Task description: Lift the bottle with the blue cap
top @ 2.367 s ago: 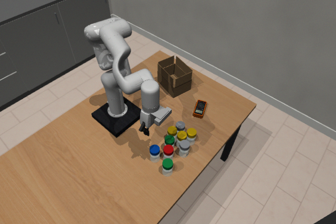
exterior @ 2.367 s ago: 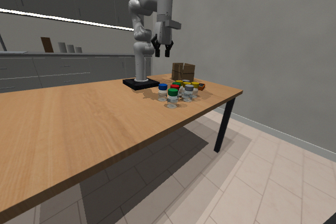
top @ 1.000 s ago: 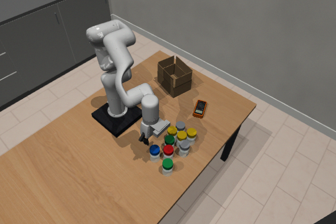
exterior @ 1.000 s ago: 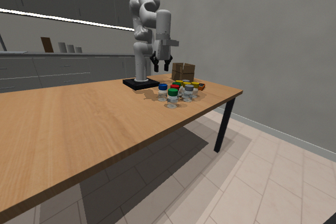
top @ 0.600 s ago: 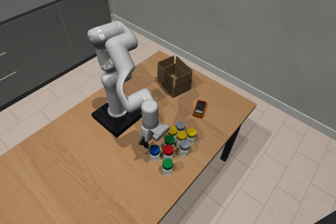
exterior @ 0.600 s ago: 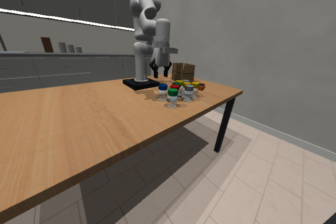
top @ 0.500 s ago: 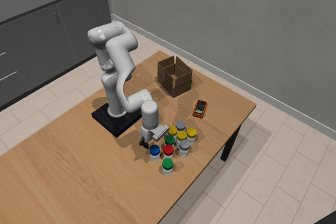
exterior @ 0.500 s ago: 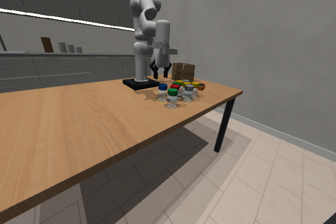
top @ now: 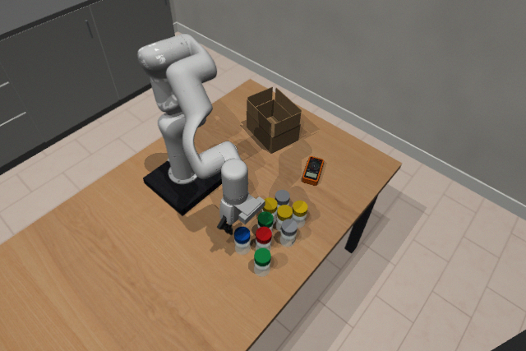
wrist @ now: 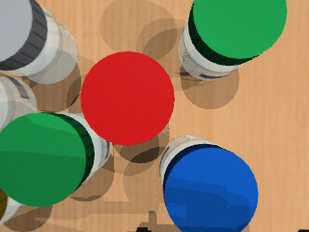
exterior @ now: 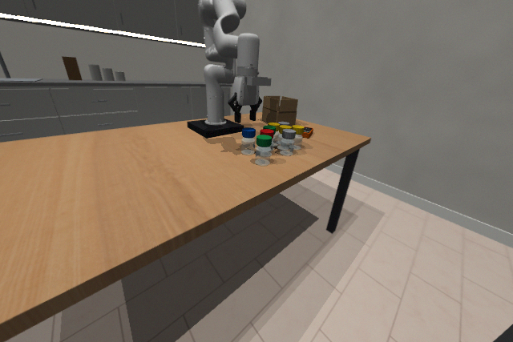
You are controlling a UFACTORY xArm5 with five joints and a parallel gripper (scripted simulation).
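Right now my hand is 10 cm above the blue-capped bottle and 2 cm short of it. The rest, counted from my hand: orange multimeter: 45 cm to the left, 13 cm below, 1 cm behind; then red-capped bottle: 10 cm below, 8 cm ahead, 5 cm to the left.
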